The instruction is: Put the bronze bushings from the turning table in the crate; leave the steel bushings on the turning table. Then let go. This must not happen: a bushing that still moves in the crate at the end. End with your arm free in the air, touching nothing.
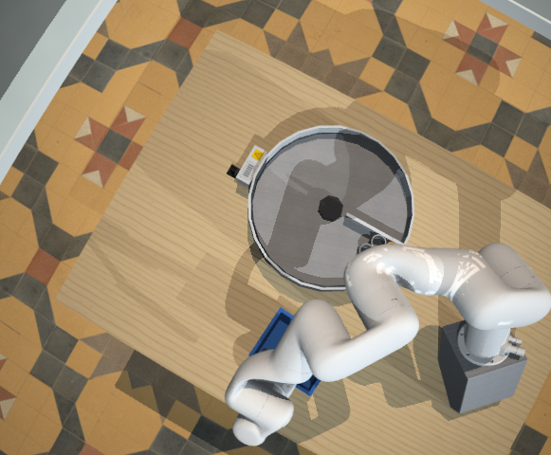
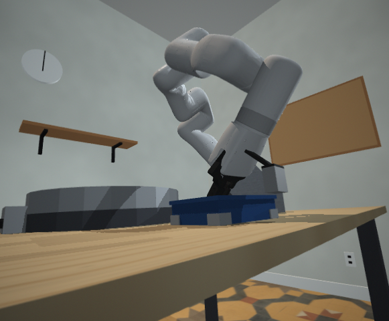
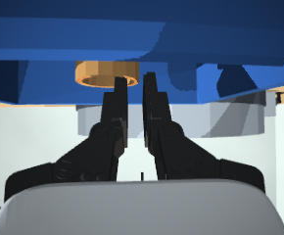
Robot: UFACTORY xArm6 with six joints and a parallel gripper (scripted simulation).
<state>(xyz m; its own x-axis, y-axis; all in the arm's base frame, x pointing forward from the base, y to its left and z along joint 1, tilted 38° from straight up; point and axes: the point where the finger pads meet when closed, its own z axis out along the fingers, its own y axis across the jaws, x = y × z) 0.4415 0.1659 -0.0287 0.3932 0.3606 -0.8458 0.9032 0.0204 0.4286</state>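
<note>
The blue crate lies 20 mm behind my hand and 40 mm below it. The rest, counted from my hand: turning table 20 mm ahead, 380 mm to the right, 10 mm below.
</note>
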